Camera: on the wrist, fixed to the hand. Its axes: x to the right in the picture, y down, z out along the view.
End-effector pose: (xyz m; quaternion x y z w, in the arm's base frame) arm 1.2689 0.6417 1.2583 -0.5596 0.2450 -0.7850 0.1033
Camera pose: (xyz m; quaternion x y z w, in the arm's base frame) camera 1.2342 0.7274 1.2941 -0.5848 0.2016 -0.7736 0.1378
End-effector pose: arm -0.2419 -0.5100 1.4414 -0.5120 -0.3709 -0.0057 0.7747
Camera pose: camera -0.2464 -0.5868 1.5039 -0.4733 -0.4019 0.0304 0.7833
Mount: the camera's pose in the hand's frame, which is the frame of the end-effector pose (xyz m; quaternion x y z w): 0.0045 -0.0876 -0.0462 0.0480 -0.0391 -0.0022 0.9981
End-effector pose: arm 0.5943 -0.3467 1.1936 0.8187 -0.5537 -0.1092 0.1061
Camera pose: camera 0.6870 -0.3165 1.2116 0.8192 -0.5602 -0.1147 0.0447
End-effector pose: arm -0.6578 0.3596 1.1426 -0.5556 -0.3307 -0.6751 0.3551
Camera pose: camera -0.7564 0.3666 1.1349 -0.5632 -0.3776 -0.6370 0.3667
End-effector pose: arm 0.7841 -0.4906 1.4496 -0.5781 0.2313 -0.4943 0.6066
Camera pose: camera 0.7174 -0.5026 1.5220 -0.5677 0.1821 -0.4832 0.6411
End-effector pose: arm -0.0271 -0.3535 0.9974 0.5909 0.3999 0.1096 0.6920
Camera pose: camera -0.0838 -0.3413 0.9170 0.6264 0.3786 0.0656 0.6782
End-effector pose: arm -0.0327 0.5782 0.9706 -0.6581 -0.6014 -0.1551 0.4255
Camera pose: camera -0.0984 0.5392 1.0338 -0.6412 -0.6258 -0.1011 0.4324
